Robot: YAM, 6 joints.
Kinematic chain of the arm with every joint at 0, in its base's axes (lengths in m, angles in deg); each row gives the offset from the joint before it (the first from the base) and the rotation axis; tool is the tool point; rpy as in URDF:
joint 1: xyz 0 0 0.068 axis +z
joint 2: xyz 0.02 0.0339 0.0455 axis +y
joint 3: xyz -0.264 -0.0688 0 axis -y
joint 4: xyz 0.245 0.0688 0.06 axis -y
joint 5: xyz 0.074 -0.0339 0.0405 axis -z
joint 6: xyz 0.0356 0 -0.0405 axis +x
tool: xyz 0 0 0 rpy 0 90 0
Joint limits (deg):
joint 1: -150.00..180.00
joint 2: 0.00..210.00
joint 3: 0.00..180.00
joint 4: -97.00..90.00
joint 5: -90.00..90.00
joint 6: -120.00..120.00
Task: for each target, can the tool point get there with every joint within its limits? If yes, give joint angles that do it. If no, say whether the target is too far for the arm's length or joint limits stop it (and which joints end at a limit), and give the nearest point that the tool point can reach.
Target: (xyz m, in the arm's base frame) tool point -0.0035 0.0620 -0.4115
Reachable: no: joint limits stop it (at a limit: joint 2) | nearest point -0.0053 0.0933 -0.3454 | short by 0.073 m
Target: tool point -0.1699 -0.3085 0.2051
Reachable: yes | joints -120.93 96.47 62.94 -19.26 -21.20 -4.81
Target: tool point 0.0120 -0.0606 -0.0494
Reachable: yes | joints -51.41 155.90 22.08 -12.91 52.96 -25.70
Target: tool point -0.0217 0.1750 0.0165
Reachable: yes | joints 106.53 138.98 45.88 -73.21 54.61 -62.97
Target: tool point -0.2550 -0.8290 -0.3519
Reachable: no: too far | nearest point -0.1672 -0.5434 -0.1878 | short by 0.341 m
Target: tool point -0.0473 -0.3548 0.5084
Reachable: yes | joints -92.70 120.07 165.94 -79.55 59.07 91.04
